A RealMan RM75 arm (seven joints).
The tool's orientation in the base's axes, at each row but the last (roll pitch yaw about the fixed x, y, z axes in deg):
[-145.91, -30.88, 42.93]
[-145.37, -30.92, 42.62]
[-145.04, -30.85, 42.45]
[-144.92, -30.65, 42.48]
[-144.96, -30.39, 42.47]
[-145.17, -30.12, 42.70]
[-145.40, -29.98, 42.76]
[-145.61, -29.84, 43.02]
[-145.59, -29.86, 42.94]
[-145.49, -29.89, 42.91]
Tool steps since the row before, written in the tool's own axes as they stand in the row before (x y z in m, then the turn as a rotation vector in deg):
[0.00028, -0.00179, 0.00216, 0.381, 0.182, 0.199]
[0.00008, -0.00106, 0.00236, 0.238, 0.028, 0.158]
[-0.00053, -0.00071, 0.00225, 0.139, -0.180, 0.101]
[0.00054, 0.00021, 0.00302, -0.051, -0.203, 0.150]
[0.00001, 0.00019, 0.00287, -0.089, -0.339, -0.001]
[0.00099, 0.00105, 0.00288, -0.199, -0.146, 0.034]
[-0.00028, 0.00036, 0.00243, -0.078, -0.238, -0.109]
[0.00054, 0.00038, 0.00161, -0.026, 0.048, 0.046]
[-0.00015, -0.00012, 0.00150, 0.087, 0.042, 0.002]
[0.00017, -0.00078, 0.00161, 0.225, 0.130, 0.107]
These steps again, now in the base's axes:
[-0.00136, 0.00241, -0.00053, 0.366, 0.287, -0.033]
[-0.00094, 0.00214, -0.00111, 0.160, 0.238, -0.003]
[-0.00105, 0.00157, -0.00151, -0.058, 0.225, 0.089]
[0.00026, 0.00236, -0.00195, -0.200, 0.159, -0.031]
[-0.00008, 0.00195, -0.00212, -0.317, 0.086, 0.124]
[0.00119, 0.00216, -0.00207, -0.241, -0.033, -0.052]
[-0.00010, 0.00138, -0.00205, -0.223, -0.024, 0.156]
[0.00050, 0.00128, -0.00107, 0.016, -0.003, -0.069]
[-0.00031, 0.00100, -0.00109, 0.087, 0.035, 0.021]
[-0.00063, 0.00154, -0.00068, 0.234, 0.154, -0.028]

